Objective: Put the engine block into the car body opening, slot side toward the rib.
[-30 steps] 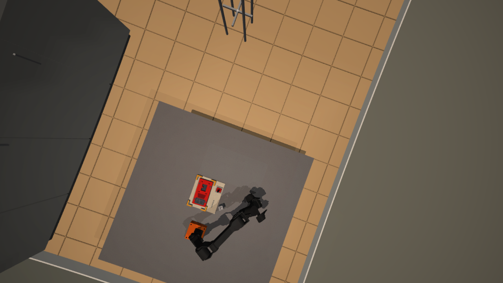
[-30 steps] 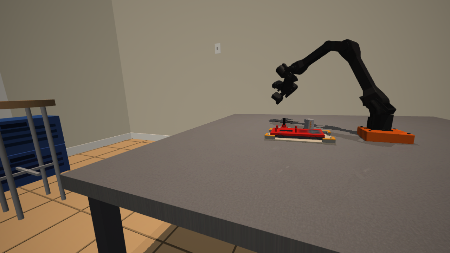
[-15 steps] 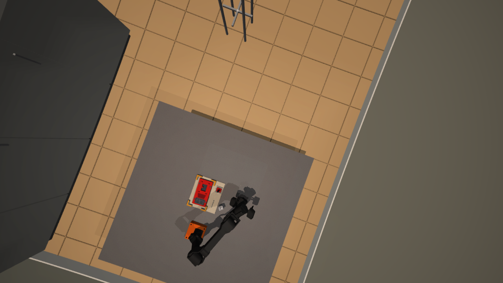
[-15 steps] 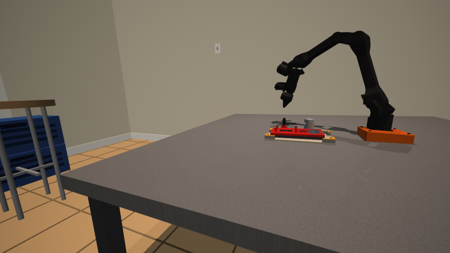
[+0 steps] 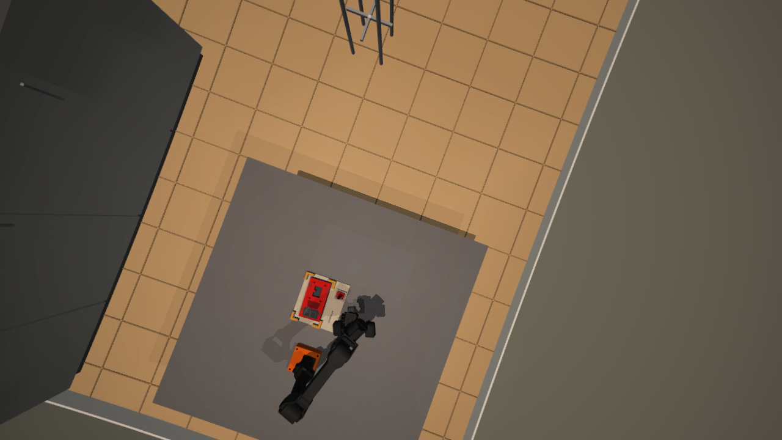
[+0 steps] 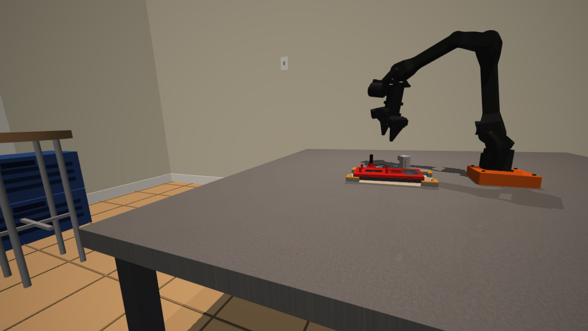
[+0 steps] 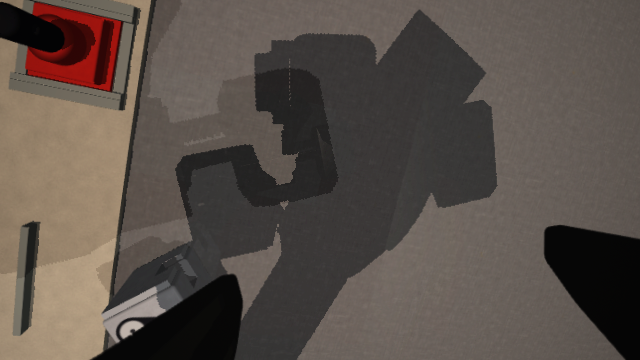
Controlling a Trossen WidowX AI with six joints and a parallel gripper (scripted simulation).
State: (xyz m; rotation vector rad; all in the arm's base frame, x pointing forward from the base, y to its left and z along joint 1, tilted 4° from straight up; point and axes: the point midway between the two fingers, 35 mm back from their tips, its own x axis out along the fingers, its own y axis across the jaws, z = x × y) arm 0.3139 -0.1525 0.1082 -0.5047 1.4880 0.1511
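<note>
The grey engine block lies 9 cm below my gripper tip, 7 cm to the left of it and 6 cm behind it. Round my gripper tip: thin grey bar (23 cm to the left, 10 cm below, 2 cm behind).
</note>
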